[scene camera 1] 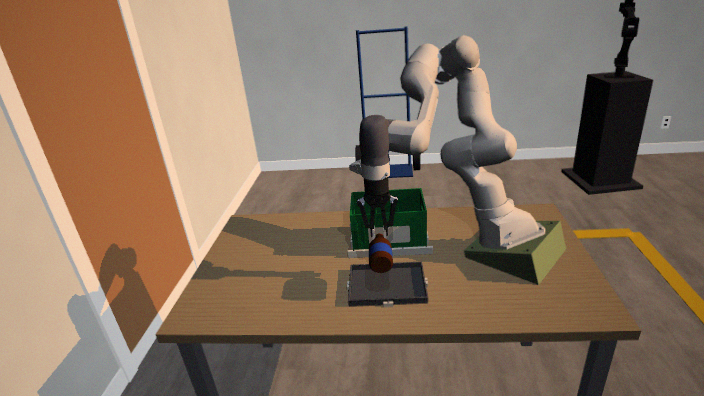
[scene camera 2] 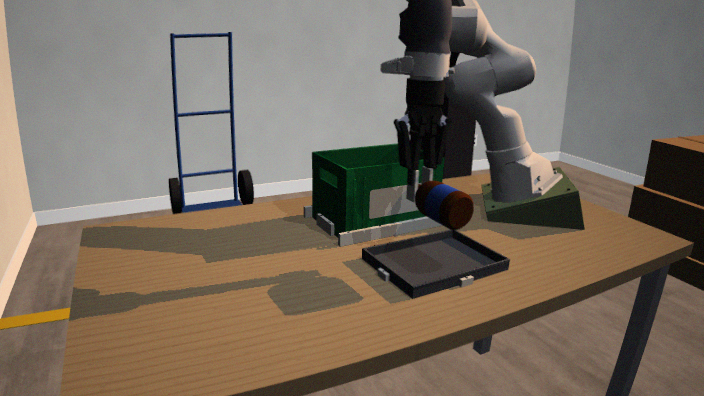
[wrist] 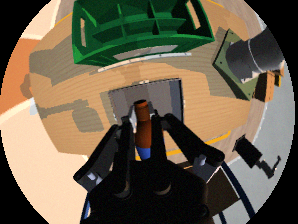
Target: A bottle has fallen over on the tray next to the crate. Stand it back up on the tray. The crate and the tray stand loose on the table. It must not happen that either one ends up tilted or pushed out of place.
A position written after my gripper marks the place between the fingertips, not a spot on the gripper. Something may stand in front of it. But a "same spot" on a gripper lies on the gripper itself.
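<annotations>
Scene camera 1: my gripper, a bottle. My gripper in scene camera 2 [418,199]; bottle there too. Bottle in the wrist view [143,125]; my gripper there too. My gripper [scene camera 1: 394,200] [wrist: 212,176]: same spot. Bottle [scene camera 1: 373,261] [scene camera 2: 452,208]: same spot.
</annotations>
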